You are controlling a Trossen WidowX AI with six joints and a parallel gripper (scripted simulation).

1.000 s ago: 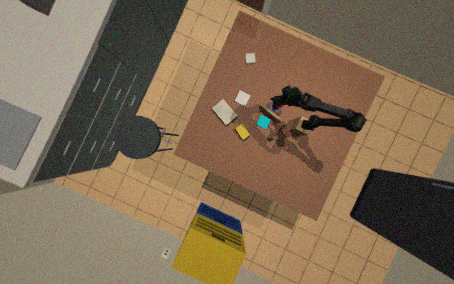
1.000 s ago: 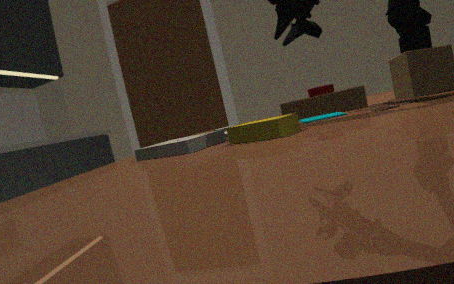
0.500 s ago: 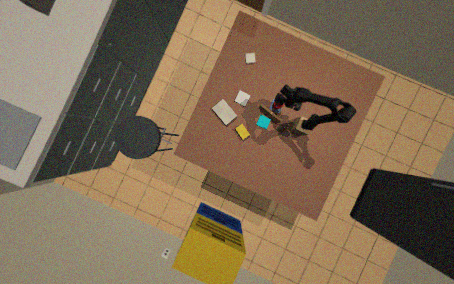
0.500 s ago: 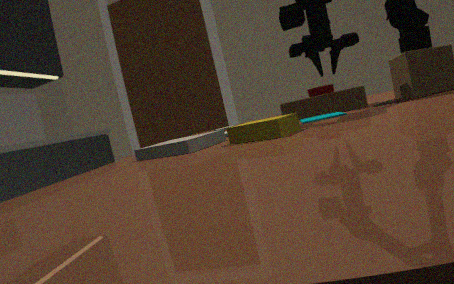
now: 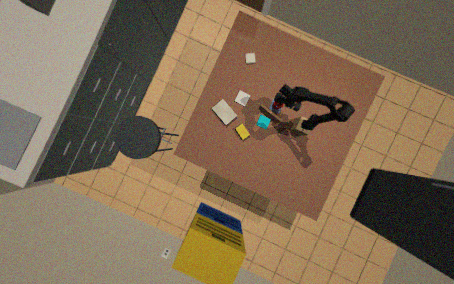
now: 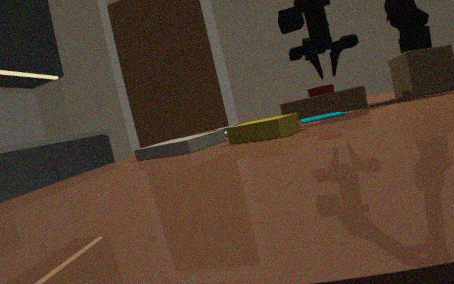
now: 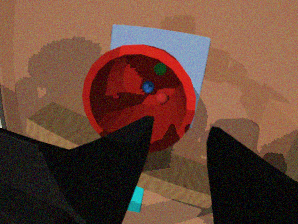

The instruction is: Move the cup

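The red cup is 3 cm ahead of my gripper tip and 6 cm below it. The rest, counted from my gripper tip: blue marble 3 cm ahead, 8 cm below; then low brown bar 5 cm ahead, 8 cm to the left, 8 cm below; then pale blue pad 3 cm ahead, 10 cm below.
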